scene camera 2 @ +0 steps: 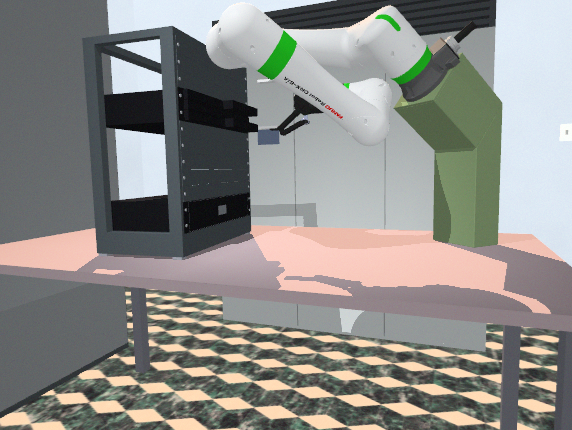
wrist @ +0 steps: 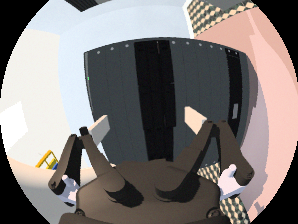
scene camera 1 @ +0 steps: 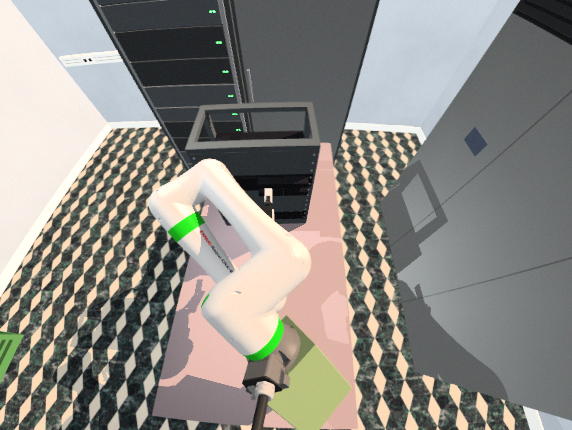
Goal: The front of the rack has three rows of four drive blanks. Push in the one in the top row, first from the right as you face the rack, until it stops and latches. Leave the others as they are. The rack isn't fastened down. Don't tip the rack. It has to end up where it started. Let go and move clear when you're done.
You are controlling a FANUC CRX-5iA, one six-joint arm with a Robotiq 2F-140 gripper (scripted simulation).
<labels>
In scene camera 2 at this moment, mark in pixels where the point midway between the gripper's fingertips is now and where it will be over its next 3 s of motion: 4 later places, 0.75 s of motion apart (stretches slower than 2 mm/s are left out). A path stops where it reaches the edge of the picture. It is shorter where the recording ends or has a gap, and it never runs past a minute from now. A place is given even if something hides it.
My gripper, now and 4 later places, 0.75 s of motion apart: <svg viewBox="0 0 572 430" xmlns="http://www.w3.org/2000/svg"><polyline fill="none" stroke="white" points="259,105 249,109 244,109 259,109 260,110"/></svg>
</labels>
